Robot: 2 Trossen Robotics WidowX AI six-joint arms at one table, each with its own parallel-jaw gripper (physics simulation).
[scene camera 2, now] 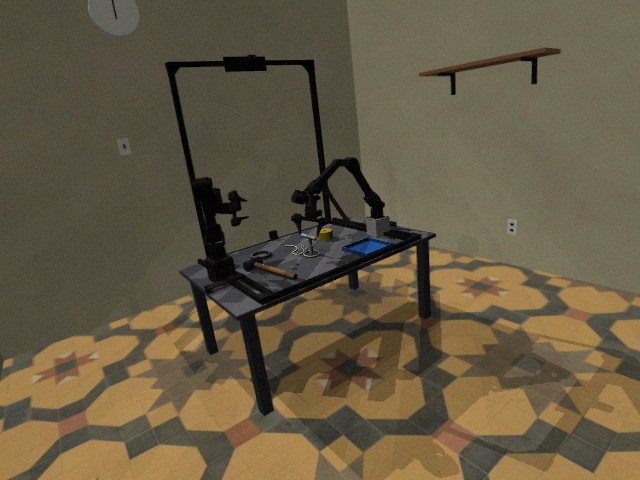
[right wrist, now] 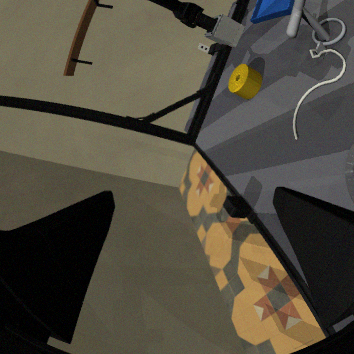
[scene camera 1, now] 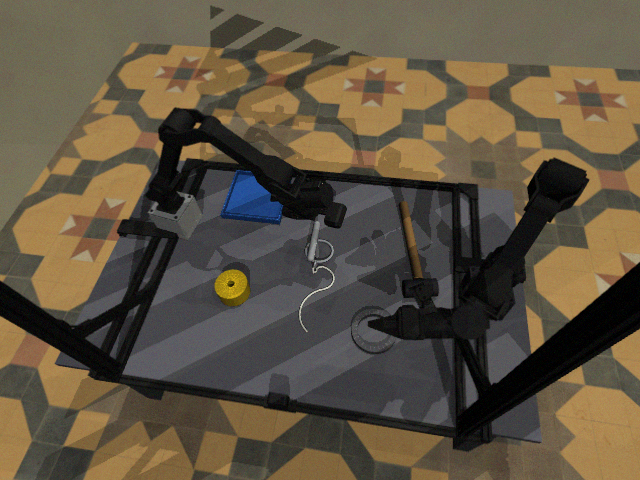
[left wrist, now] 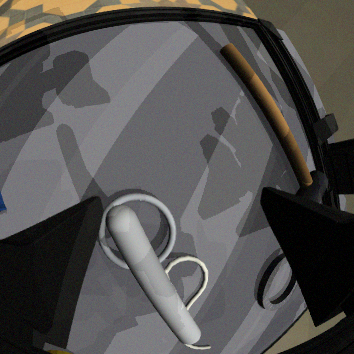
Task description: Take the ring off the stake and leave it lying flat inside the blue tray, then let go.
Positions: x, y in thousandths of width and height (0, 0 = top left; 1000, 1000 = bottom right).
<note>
My right gripper (scene camera 1: 582, 678) is open, holding nothing. A hammer (scene camera 1: 646, 532) rests on the table. I also see my left gripper (scene camera 1: 513, 459).
The hammer also shows in the left wrist view (left wrist: 883, 521). My left gripper also shows in the left wrist view (left wrist: 518, 566). My right gripper also shows in the right wrist view (right wrist: 552, 558). The right wrist view misses the hammer: it is out of frame.
</note>
